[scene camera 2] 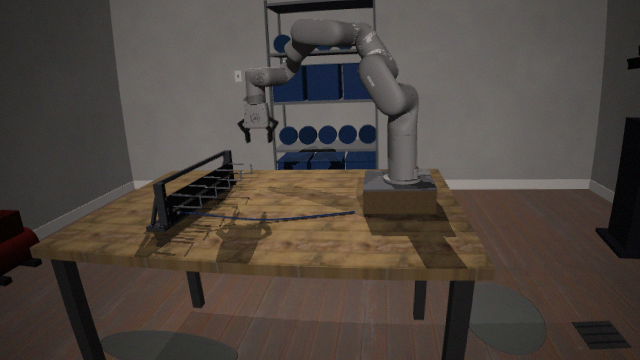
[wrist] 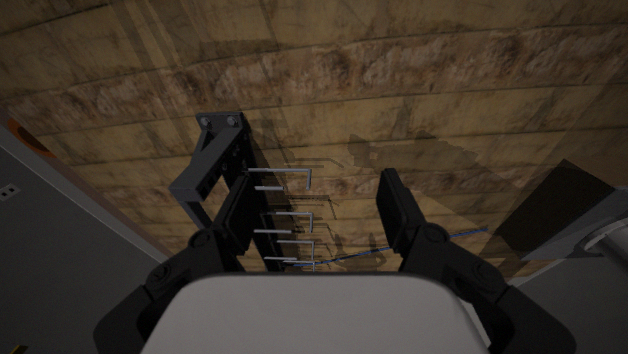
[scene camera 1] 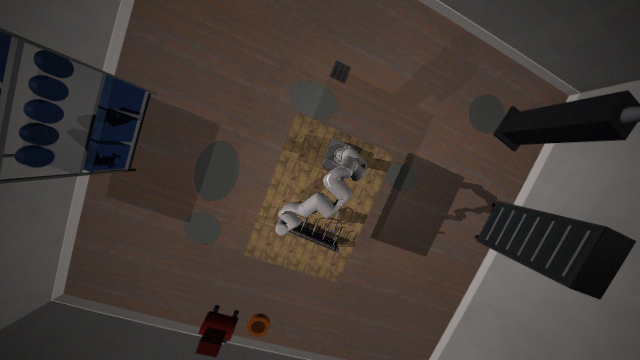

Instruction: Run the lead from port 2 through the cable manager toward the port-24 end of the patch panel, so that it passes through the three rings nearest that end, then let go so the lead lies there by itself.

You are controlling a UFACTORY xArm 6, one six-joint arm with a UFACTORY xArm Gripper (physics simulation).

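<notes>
The blue lead (scene camera 2: 265,220) (wrist: 470,233) leaves the near end of the black patch panel (scene camera 2: 161,205) (wrist: 215,167) in the scene camera 2 view. It runs across the table toward the robot's base, outside the rings at the far end. The cable manager's thin grey rings (wrist: 280,170) stick out from the panel's front toward the base side. My gripper (scene camera 2: 259,140) (wrist: 315,187) is open and empty, high above the table near the panel's far end, well away from the lead. In the scene camera 1 view the arm hides the gripper and part of the panel (scene camera 1: 320,241).
The wooden table (scene camera 2: 310,250) (scene camera 1: 265,250) carries the panel and the robot's base block (scene camera 2: 400,200). The panel's top bar (scene camera 2: 195,167) stands above the rings. Shadows of the arm and rings fall on the table. A shelf rack (scene camera 2: 267,30) stands behind the table.
</notes>
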